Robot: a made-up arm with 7 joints.
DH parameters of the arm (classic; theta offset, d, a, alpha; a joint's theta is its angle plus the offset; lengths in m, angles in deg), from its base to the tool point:
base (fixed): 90 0.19 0 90
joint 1: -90 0.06 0.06 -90
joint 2: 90 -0.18 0.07 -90
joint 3: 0 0.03 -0.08 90
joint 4: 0 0.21 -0.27 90
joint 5: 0 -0.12 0.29 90
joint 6: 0 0.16 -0.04 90
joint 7: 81.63 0 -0.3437 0
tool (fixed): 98.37 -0.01 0 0
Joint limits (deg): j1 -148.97..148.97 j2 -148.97..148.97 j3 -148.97..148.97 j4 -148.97..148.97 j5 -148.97..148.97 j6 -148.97..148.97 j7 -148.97..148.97
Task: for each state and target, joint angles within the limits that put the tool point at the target. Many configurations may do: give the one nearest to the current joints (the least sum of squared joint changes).
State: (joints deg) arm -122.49 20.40 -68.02 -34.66 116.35 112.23 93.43
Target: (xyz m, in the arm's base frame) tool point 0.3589 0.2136 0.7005
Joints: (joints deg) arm -127.41 22.53 -89.46 -30.93 116.02 119.29 87.42
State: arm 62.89 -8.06 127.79 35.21 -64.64 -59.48 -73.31
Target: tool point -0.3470 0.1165 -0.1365
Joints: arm 45.76 3.75 145.36 34.15 -68.80 -43.04 -68.29
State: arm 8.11 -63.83 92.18 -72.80 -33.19 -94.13 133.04
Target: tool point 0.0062 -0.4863 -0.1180
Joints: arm 29.01 -64.90 71.90 -108.16 -32.71 -88.79 118.66
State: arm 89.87 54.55 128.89 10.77 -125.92 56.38 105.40
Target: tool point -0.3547 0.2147 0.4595
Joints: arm 78.68 45.36 122.14 28.10 -112.25 62.53 93.33
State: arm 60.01 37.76 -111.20 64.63 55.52 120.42 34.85
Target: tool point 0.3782 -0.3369 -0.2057
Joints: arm 27.29 12.24 -103.69 58.21 30.47 117.20 30.09
